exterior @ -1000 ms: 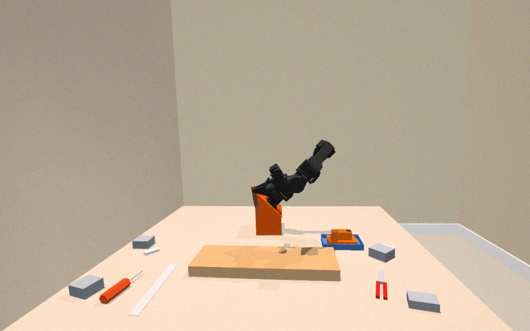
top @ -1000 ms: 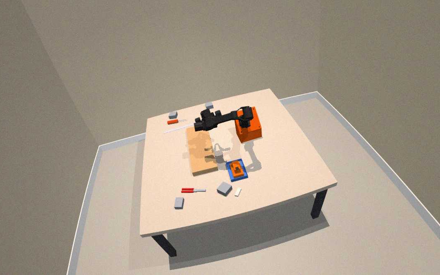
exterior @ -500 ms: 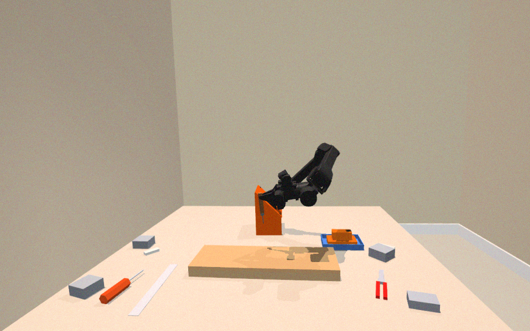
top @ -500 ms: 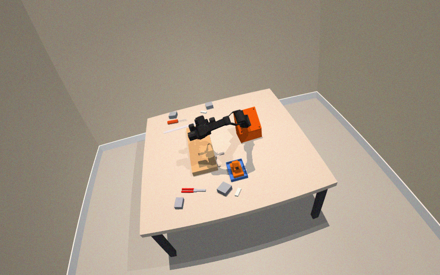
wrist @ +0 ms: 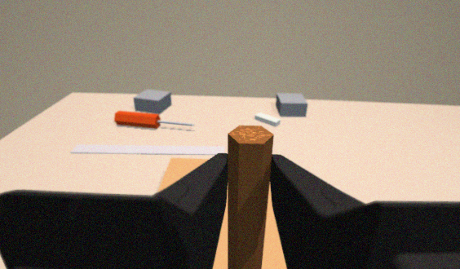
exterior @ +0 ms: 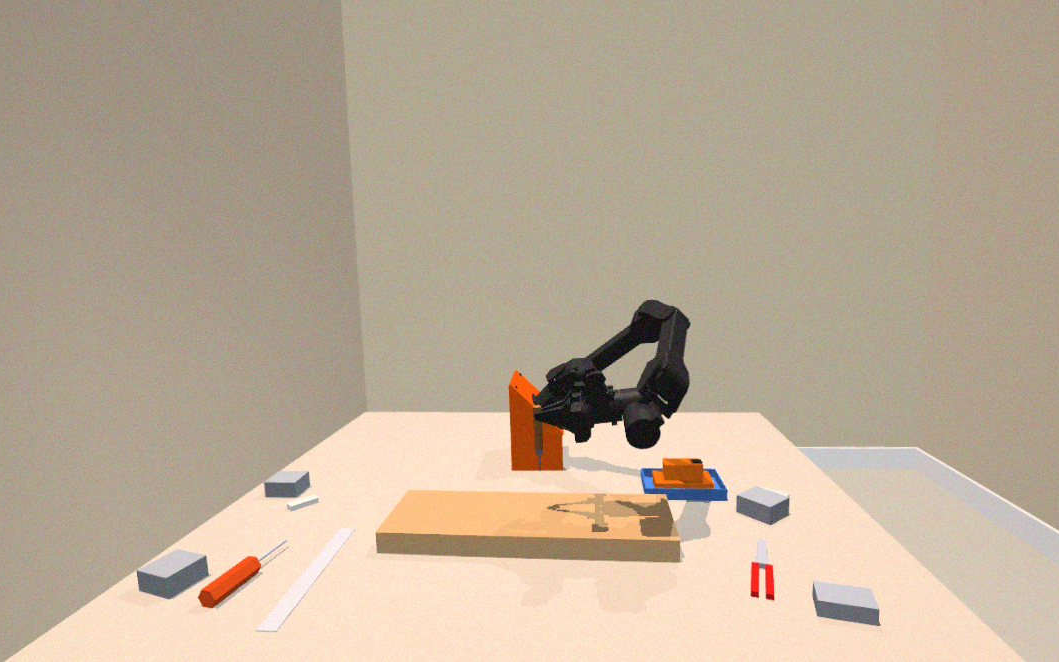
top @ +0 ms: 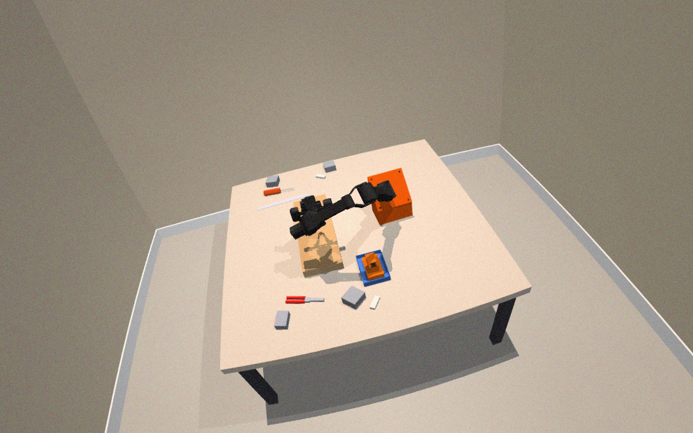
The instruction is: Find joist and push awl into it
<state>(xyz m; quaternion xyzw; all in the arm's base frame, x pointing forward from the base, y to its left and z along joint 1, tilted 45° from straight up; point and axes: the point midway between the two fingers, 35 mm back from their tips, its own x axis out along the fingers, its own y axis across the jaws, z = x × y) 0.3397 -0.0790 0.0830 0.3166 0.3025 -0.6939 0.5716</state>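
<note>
Right now the awl is 6 cm below my gripper tip and 1 cm to the left of it. Also, from my gripper tip: blue tray 32 cm to the left, 21 cm below, 15 cm behind; then white ruler 38 cm to the right, 22 cm below, 12 cm ahead; then stud finder 34 cm to the left, 17 cm below, 14 cm behind.
</note>
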